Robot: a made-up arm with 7 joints.
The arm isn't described. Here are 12 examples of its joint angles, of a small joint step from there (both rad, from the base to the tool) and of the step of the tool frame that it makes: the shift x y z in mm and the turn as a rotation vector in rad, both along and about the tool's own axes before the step.
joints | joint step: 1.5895 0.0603 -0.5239 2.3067 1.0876 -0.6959 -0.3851 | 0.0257 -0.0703 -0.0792 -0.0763 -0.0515 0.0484 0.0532
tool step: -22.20 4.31 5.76 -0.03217 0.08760 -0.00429
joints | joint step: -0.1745 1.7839 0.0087 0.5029 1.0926 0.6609 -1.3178 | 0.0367 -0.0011 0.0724 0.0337 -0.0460 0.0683 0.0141
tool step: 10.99 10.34 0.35 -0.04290 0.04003 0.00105
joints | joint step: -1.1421 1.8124 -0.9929 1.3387 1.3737 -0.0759 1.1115 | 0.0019 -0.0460 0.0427 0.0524 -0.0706 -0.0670 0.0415
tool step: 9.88 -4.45 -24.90 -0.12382 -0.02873 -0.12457
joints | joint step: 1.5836 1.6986 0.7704 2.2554 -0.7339 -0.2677 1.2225 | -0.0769 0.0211 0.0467 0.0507 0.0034 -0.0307 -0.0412
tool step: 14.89 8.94 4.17 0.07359 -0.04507 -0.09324
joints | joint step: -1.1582 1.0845 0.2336 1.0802 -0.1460 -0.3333 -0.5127 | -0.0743 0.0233 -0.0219 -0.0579 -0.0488 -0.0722 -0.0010
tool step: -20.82 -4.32 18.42 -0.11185 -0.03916 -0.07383
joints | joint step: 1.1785 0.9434 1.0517 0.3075 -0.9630 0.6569 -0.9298 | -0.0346 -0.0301 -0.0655 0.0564 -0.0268 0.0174 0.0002
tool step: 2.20 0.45 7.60 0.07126 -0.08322 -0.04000
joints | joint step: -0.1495 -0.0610 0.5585 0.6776 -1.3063 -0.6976 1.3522 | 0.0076 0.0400 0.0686 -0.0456 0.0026 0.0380 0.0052
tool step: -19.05 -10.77 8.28 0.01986 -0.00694 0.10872
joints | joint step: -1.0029 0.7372 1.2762 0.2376 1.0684 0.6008 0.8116 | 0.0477 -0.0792 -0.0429 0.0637 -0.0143 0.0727 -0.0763
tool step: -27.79 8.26 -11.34 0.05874 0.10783 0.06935
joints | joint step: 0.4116 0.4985 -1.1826 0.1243 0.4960 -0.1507 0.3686 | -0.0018 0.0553 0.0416 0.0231 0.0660 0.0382 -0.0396
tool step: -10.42 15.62 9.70 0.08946 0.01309 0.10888
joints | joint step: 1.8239 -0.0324 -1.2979 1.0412 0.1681 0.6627 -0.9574 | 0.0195 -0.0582 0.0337 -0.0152 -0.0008 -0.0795 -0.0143
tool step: 22.07 6.48 -1.74 0.02299 -0.05456 0.12014
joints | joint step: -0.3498 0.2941 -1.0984 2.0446 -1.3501 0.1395 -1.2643 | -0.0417 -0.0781 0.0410 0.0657 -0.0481 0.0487 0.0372
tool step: 4.21 1.46 -27.03 0.08629 0.04762 -0.07545
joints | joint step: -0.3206 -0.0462 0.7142 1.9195 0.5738 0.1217 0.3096 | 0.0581 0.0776 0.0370 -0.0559 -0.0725 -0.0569 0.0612
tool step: 12.58 11.94 -13.76 -0.04701 -0.06553 -0.13035
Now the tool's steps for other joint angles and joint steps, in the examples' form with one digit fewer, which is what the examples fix.
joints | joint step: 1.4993 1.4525 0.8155 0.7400 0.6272 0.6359 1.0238 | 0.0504 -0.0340 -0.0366 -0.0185 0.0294 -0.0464 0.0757
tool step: -14.6 6.1 -3.6 -0.0988 -0.0523 0.0195
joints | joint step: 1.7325 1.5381 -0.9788 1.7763 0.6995 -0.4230 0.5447 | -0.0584 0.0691 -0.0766 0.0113 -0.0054 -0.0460 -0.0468
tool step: -18.2 -25.6 12.0 -0.0278 0.0586 0.0585
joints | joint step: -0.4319 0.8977 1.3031 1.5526 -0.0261 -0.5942 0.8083 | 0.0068 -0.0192 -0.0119 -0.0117 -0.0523 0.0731 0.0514
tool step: -4.3 -8.0 2.2 -0.0813 0.0922 0.0537
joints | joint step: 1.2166 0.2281 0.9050 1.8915 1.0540 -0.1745 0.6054 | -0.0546 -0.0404 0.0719 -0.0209 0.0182 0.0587 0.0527
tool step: 8.9 12.9 23.9 0.0430 0.0636 0.0057
